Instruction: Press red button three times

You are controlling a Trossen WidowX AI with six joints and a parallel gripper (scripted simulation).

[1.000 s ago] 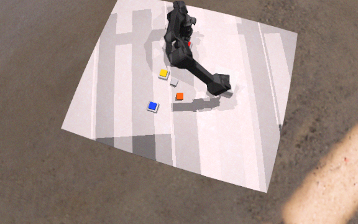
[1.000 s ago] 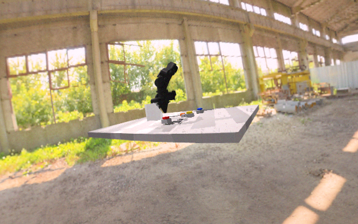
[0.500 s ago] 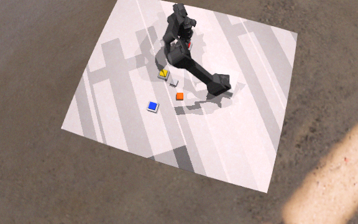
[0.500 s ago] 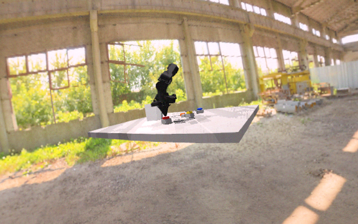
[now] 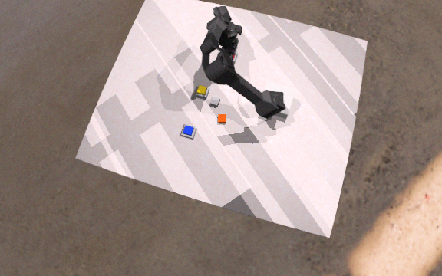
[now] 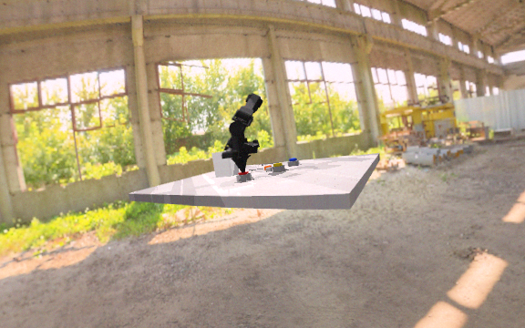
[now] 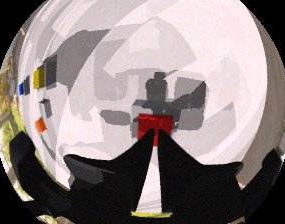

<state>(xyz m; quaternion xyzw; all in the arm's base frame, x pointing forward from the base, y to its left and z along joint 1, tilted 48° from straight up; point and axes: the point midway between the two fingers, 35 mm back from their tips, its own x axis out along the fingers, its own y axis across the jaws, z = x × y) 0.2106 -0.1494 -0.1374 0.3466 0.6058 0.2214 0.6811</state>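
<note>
My gripper tip is 10 mm above the red button. The rest, counted from my gripper tip: grey block 30 mm ahead, 220 mm to the left, 20 mm below; then orange block 10 mm behind, 290 mm to the left, 20 mm below; then yellow button 90 mm ahead, 180 mm to the left.
</note>
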